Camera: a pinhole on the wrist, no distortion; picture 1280 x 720 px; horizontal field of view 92.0 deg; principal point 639.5 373.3 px. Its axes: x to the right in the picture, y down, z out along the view. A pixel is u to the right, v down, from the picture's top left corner.
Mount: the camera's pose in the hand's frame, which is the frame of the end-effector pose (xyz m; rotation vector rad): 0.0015 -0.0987 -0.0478 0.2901 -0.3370 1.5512
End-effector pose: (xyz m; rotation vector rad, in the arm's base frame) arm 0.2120 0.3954 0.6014 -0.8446 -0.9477 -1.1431
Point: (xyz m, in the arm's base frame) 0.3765 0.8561 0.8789
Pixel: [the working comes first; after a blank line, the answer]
In the camera's frame: 0.5217 -0.1321 0.3647

outside the picture
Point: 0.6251 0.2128 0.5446
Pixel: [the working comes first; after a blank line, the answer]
In the camera's frame: 0.3467 -0.0607 -0.3780

behind the camera
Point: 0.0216 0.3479 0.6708
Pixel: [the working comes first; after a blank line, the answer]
In the camera's frame: -0.0695 -0.0547 0.0964

193 22
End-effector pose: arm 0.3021 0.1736 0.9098 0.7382 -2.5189 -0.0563
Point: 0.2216 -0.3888 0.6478
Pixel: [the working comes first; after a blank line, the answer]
In the camera's frame: -0.2141 -0.2371 0.4856

367 72
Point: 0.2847 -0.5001 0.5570
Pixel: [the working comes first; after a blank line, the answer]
In the camera's frame: -0.3216 -0.2090 0.5964

306 157
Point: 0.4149 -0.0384 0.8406
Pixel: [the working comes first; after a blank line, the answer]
In the camera's frame: -0.1089 0.0031 0.1270

109 389
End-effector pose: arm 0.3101 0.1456 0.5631 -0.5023 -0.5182 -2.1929
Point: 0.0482 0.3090 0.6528
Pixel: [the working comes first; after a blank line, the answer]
In the camera's frame: -0.1093 -0.1036 0.2170

328 78
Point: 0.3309 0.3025 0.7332
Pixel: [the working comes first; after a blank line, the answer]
In the camera's frame: 0.1588 0.0162 0.2322

1062 416
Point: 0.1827 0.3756 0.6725
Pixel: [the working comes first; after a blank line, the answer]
In the camera's frame: -0.0144 0.0055 0.2620

605 386
